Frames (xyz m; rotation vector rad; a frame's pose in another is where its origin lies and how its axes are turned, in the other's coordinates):
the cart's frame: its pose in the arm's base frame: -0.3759 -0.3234 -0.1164 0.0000 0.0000 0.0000
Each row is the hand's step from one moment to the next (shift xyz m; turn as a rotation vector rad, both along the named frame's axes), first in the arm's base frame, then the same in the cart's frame.
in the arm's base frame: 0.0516 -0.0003 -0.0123 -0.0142 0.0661 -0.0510
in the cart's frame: 0.0516 -0.0003 -0.0123 -0.0142 0.0661 -0.0510
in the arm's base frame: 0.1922 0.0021 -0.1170 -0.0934 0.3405 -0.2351
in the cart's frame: 0.1922 0.0021 -0.1170 -0.0934 0.3405 -0.2351
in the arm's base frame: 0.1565 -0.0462 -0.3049 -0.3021 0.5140 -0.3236
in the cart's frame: 0.1565 -0.0462 -0.3049 -0.3021 0.5140 -0.3236
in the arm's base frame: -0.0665 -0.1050 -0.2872 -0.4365 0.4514 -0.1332
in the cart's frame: -0.0665 -0.1050 -0.2872 -0.4365 0.4514 -0.1332
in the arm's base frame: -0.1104 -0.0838 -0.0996 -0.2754 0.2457 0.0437
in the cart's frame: -0.1104 -0.0838 -0.0996 -0.2754 0.2457 0.0437
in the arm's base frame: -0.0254 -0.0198 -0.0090 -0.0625 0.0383 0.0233
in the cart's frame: -0.0254 -0.0198 -0.0090 -0.0625 0.0383 0.0233
